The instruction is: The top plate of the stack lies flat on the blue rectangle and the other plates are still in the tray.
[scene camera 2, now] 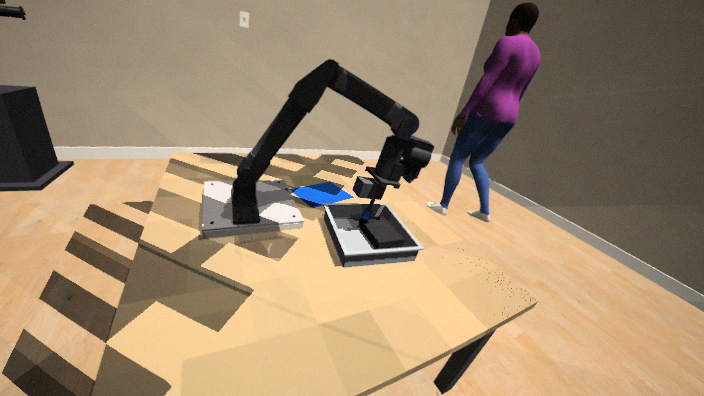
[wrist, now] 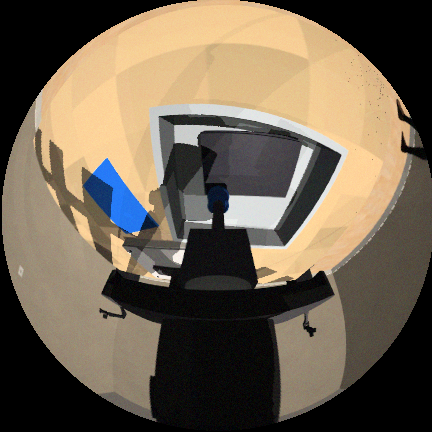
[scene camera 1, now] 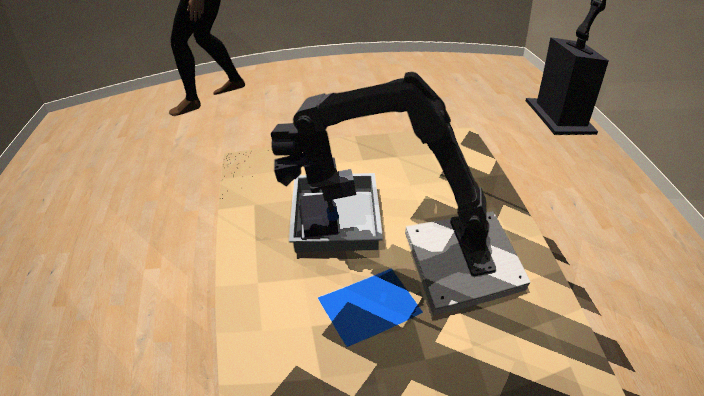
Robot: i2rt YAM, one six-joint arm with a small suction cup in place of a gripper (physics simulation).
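Where they show: hand at its tool point: (scene camera 2: 366, 217) (wrist: 217, 195) (scene camera 1: 333, 217); arm's base at its link origin: (scene camera 2: 244, 204) (scene camera 1: 472, 245).
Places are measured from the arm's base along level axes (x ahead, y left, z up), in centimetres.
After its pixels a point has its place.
A stack of dark, nearly black plates (scene camera 1: 314, 215) @(x 38.5, y -16.5, z 0.1 cm) (scene camera 2: 384, 234) @(x 36.7, y -21.1, z 0.1 cm) (wrist: 255, 165) @(x 37.8, y -18.6, z 0.1 cm) lies in the grey tray (scene camera 1: 350, 241) @(x 30.6, y -6.3, z 0.3 cm) (scene camera 2: 380, 258) @(x 31.0, y -29.3, z -0.9 cm) (wrist: 200, 109) @(x 44.3, y -12.3, z 1.9 cm); single plates are hard to tell apart in the shade. My suction cup (scene camera 1: 332, 215) (scene camera 2: 367, 215) (wrist: 218, 198), small and blue, points down inside the tray's outline, at the stack's edge on the arm-base side. Nothing hangs from it, so it is open. Whether it touches the stack cannot be told. The blue rectangle (scene camera 1: 370, 300) @(x 28.2, y 9.7, z -3.0 cm) (scene camera 2: 322, 193) @(x 28.5, y 11.2, z -3.0 cm) (wrist: 117, 200) @(x 29.7, y 9.9, z -3.0 cm) lies bare on the table, partly in shadow.
The arm's base plate (scene camera 1: 432, 237) @(x 9.9, y -4.7, z -0.2 cm) (scene camera 2: 217, 192) @(x -7.7, y 7.9, z 0.3 cm) stands on the table, near both the tray and the blue rectangle. The tray's raised walls surround the stack. A black pedestal (scene camera 1: 575, 85) (scene camera 2: 25, 135) with another arm and a person (scene camera 1: 185, 55) (scene camera 2: 510, 80) stand beyond the table.
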